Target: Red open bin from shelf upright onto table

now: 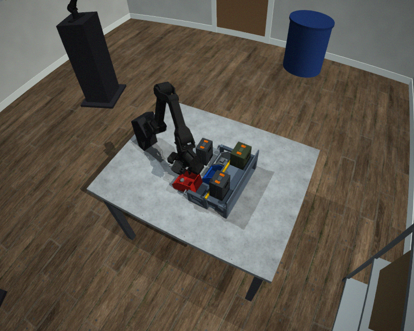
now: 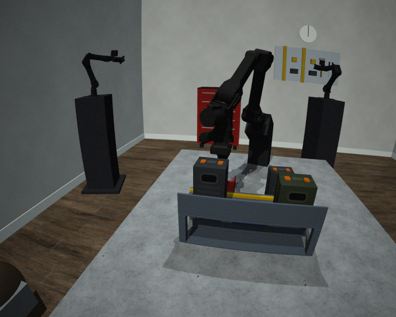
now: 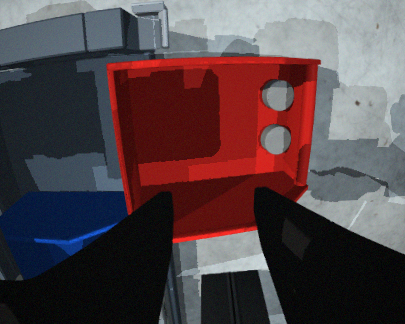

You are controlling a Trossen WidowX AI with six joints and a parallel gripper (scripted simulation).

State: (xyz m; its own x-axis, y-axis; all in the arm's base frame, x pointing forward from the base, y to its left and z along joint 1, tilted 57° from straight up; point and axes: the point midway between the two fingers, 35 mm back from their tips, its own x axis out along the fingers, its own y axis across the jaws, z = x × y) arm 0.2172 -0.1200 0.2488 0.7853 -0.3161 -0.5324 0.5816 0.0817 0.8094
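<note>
Right now the red open bin is 120 mm below my hand and 10 mm behind it. Round my hand: yellow rail 180 mm ahead, 60 mm below, 50 mm to the left; then grey bin 190 mm ahead, 170 mm to the left, 120 mm below; then blue bin 150 mm ahead, 120 mm below, 70 mm to the left.
</note>
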